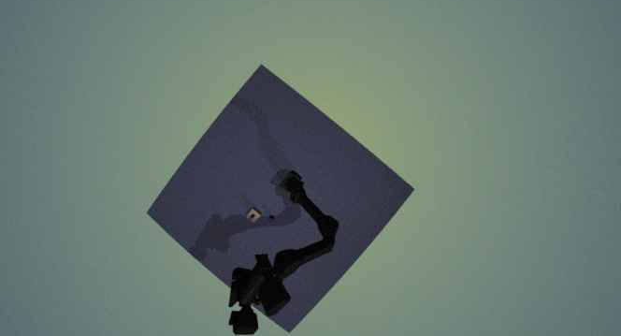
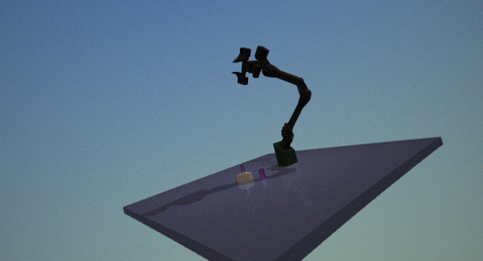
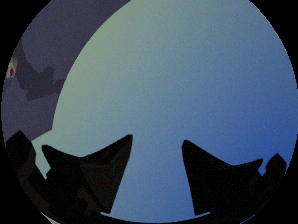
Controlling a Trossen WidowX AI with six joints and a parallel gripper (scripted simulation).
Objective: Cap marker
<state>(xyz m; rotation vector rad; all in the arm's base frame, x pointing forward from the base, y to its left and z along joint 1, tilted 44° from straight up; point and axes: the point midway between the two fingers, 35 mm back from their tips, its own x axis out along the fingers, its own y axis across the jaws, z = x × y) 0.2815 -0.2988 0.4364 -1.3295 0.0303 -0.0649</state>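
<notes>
My gripper tip is 90 mm past the purple cap, 70 mm to the left of it and 580 mm above it. Round my gripper tip: cream holder block: 50 mm behind, 170 mm to the right, 580 mm below.
</notes>
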